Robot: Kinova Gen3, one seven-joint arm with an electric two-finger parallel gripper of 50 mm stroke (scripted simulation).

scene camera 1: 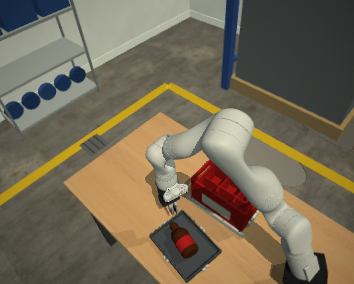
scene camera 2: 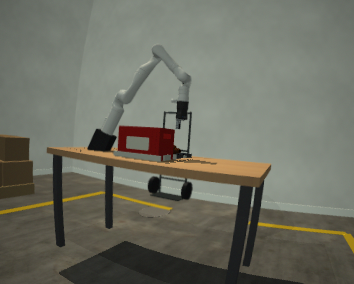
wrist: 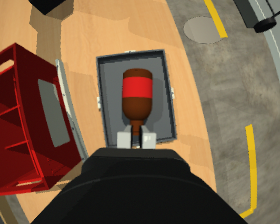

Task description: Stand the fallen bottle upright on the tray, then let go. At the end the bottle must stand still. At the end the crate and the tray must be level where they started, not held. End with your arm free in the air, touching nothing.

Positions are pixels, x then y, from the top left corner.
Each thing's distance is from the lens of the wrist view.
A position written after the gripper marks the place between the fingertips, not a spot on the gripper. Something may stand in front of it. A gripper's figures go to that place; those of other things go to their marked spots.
gripper (wrist: 135,133): 18 cm
brown bottle (wrist: 137,88): 29 cm
